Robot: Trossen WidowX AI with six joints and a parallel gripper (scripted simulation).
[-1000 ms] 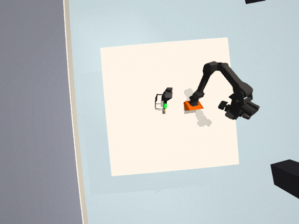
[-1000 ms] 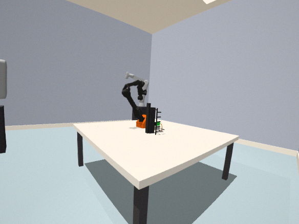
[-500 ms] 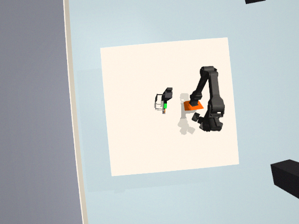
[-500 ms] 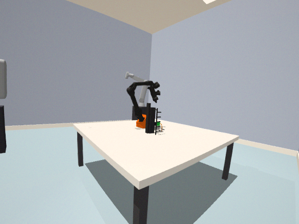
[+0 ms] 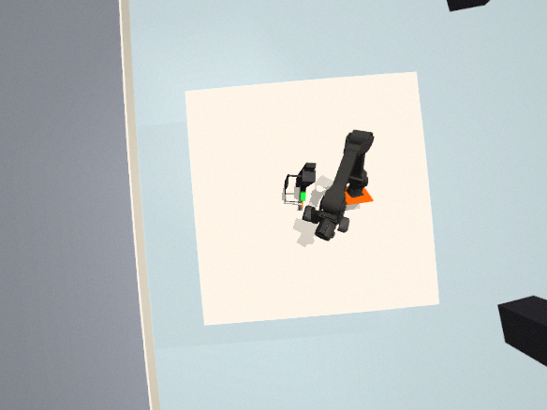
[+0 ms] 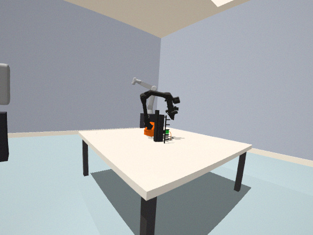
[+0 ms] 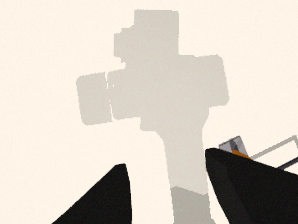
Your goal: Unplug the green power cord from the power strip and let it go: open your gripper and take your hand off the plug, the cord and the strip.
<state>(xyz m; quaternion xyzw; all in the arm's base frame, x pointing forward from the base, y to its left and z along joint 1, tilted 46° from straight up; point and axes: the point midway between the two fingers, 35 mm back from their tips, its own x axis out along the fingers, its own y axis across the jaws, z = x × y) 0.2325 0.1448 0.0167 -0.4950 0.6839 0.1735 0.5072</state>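
The green plug lies 16 cm to the right of my gripper tip, 10 cm below it and 3 cm ahead of it.
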